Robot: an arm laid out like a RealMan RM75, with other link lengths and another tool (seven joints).
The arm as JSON. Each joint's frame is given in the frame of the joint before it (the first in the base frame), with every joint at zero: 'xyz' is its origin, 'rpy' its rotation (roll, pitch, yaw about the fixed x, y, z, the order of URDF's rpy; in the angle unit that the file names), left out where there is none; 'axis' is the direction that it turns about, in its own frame. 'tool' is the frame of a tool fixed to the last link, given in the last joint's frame.
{
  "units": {
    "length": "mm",
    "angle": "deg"
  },
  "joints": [
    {
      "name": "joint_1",
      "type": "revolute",
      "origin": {
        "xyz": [
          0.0,
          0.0,
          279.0
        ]
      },
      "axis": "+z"
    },
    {
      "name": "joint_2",
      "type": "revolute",
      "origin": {
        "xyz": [
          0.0,
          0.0,
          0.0
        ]
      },
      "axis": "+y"
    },
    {
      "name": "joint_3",
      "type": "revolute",
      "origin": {
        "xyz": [
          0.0,
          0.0,
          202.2
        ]
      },
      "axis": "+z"
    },
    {
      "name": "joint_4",
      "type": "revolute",
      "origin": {
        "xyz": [
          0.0,
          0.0,
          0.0
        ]
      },
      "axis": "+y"
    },
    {
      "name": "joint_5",
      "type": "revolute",
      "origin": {
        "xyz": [
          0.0,
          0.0,
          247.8
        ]
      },
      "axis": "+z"
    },
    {
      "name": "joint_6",
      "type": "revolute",
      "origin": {
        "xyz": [
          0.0,
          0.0,
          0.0
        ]
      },
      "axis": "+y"
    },
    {
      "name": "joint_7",
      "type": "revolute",
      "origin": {
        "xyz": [
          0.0,
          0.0,
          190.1
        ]
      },
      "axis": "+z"
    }
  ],
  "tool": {
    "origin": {
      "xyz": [
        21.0,
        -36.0,
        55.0
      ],
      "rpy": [
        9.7,
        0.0,
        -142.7
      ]
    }
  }
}
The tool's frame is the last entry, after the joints.
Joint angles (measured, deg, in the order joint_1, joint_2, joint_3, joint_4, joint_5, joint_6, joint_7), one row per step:
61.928, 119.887, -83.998, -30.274, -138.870, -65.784, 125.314
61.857, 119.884, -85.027, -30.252, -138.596, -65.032, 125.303
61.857, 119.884, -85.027, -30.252, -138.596, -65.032, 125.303
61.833, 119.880, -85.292, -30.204, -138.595, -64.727, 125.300
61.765, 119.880, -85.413, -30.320, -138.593, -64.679, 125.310
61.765, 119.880, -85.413, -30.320, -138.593, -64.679, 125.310
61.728, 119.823, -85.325, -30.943, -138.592, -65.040, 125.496
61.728, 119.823, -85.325, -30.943, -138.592, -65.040, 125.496
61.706, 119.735, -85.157, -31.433, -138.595, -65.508, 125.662
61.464, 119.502, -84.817, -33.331, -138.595, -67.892, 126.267
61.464, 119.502, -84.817, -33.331, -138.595, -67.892, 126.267
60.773, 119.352, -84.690, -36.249, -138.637, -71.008, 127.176
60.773, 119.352, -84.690, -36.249, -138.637, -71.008, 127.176
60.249, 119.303, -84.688, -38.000, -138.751, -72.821, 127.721
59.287, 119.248, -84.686, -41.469, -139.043, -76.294, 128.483
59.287, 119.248, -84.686, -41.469, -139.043, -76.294, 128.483
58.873, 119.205, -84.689, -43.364, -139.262, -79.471, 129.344
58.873, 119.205, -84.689, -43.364, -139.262, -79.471, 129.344
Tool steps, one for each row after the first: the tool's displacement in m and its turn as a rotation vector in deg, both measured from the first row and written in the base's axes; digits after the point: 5 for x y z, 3 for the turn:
0.00051, 0.00125, -0.00096, 0.198, -0.353, 0.654
0.00051, 0.00125, -0.00096, 0.198, -0.353, 0.654
0.00101, 0.00196, -0.00103, 0.338, -0.496, 0.857
0.00091, 0.00216, -0.00100, 0.370, -0.526, 0.961
0.00091, 0.00216, -0.00100, 0.370, -0.526, 0.961
-0.00214, 0.00296, -0.00007, 0.419, -0.311, 1.091
-0.00214, 0.00296, -0.00007, 0.419, -0.311, 1.091
-0.00431, 0.00324, 0.00106, 0.387, -0.140, 1.056
-0.01056, 0.00035, 0.00445, -0.467, 0.162, 0.714
-0.01056, 0.00035, 0.00445, -0.467, 0.162, 0.714
-0.01814, -0.00484, 0.00839, -1.646, 0.446, 0.367
-0.01814, -0.00484, 0.00839, -1.646, 0.446, 0.367
-0.02152, -0.00842, 0.01083, -2.349, 0.469, 0.152
-0.02861, -0.01499, 0.01596, -3.763, 0.385, 0.179
-0.02861, -0.01499, 0.01596, -3.763, 0.385, 0.179
-0.03069, -0.02358, 0.01977, -5.385, -0.180, -0.606
-0.03069, -0.02358, 0.01977, -5.385, -0.180, -0.606

